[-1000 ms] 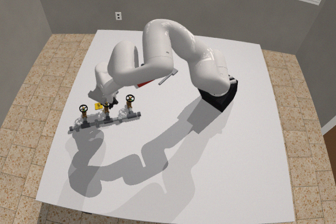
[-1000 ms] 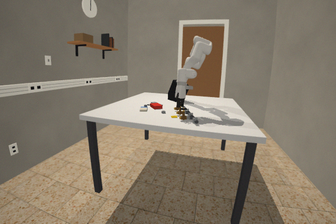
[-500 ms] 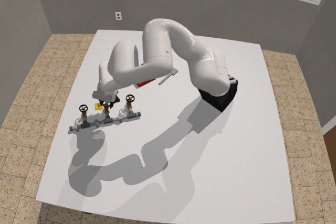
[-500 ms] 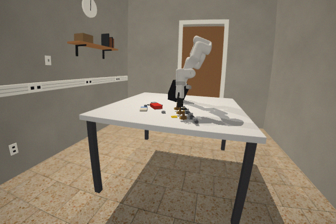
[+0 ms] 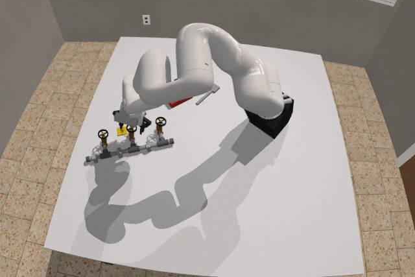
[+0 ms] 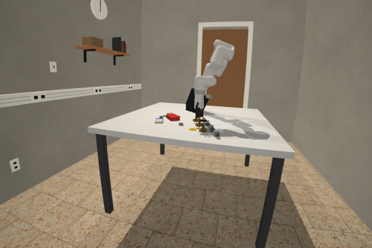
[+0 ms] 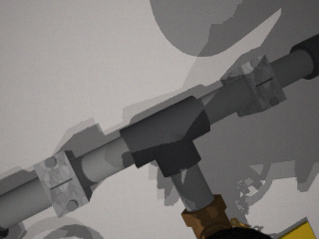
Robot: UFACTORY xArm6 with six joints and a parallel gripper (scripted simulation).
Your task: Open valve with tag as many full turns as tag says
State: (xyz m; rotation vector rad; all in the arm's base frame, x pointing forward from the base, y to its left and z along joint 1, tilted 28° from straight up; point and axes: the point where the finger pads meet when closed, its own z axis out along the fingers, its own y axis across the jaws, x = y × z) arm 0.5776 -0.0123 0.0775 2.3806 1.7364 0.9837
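Now: the yellow tag 60 mm ahead of my hand, 30 mm to the right of it and 80 mm below it. Also, from my hand: red box 200 mm behind, 230 mm to the right, 70 mm below; grey nut 30 mm behind, 140 mm to the right, 80 mm below; blue block 80 mm behind, 320 mm to the right, 80 mm below.
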